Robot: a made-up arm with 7 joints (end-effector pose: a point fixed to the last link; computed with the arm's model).
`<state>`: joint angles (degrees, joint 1 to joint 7).
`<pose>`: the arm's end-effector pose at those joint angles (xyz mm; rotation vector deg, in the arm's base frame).
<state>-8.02 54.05 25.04 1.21 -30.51 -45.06 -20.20</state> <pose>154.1 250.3 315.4 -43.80 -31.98 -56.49</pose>
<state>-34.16 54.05 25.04 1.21 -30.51 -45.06 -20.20</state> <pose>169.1 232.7 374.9 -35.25 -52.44 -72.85</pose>
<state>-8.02 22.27 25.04 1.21 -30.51 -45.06 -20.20</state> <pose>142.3 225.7 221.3 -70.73 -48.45 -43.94</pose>
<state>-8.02 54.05 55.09 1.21 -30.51 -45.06 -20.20</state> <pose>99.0 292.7 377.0 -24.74 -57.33 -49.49</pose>
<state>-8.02 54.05 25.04 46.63 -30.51 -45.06 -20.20</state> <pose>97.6 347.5 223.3 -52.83 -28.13 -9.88</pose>
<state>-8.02 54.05 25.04 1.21 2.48 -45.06 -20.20</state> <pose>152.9 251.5 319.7 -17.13 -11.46 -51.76</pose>
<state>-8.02 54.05 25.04 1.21 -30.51 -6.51 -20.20</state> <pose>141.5 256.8 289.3 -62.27 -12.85 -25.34</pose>
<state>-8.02 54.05 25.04 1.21 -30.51 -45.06 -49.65</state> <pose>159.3 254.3 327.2 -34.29 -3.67 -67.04</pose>
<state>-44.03 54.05 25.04 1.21 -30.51 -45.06 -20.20</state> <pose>167.3 226.4 398.3 -31.43 -60.20 -78.74</pose>
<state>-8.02 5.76 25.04 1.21 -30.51 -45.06 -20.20</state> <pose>136.4 193.6 181.6 -84.32 -56.64 -35.86</pose>
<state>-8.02 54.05 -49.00 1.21 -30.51 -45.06 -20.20</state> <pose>96.2 126.1 148.8 -82.13 38.40 -61.89</pose>
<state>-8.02 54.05 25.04 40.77 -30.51 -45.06 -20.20</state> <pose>110.3 338.7 234.8 -52.00 -28.80 -15.93</pose>
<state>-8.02 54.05 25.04 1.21 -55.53 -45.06 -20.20</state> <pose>155.2 247.9 313.2 -64.24 -47.78 -58.15</pose>
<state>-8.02 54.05 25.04 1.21 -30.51 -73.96 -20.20</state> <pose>151.4 241.0 335.7 -26.65 -45.54 -78.32</pose>
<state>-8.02 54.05 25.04 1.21 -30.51 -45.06 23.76</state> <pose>154.5 235.7 302.1 -54.59 -72.98 -35.08</pose>
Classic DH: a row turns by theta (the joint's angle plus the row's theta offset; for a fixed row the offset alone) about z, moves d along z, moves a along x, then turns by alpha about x. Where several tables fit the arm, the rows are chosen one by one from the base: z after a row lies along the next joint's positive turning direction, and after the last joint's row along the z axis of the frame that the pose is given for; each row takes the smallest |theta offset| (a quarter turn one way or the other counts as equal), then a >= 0, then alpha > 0; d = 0 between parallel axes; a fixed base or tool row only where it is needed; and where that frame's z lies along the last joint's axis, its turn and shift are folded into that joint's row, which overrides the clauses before.
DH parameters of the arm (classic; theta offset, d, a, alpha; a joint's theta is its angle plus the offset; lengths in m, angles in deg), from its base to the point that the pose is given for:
base (fixed): -4.07 0.3115 0.0111 -74.51
joint 1: -75.12 0.0789 -0.0056 -90
joint 2: 74 -0.0262 -0.0245 90
joint 3: -90 -0.1446 0.0093 90
joint 4: 90 0.0092 0.0145 -90
joint 5: 0 0.1443 0.004 90
joint 6: 90 -0.0151 0.0412 90
joint 7: 0.01 -0.0386 -0.0235 -90
tool (fixed): -14.33 0.0121 0 0

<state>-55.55 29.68 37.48 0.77 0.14 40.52 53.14</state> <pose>184.9 197.9 307.8 -64.14 -79.92 49.35</pose>
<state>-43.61 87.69 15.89 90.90 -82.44 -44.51 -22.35</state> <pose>54.4 410.0 333.3 -48.83 -97.96 -2.48</pose>
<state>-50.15 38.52 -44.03 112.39 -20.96 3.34 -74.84</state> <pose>103.2 343.7 136.1 -82.65 79.11 38.82</pose>
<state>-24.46 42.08 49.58 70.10 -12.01 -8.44 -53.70</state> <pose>68.9 336.4 127.6 -102.22 -3.89 9.32</pose>
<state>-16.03 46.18 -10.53 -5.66 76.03 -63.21 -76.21</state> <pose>175.9 113.3 246.7 69.64 87.83 -56.42</pose>
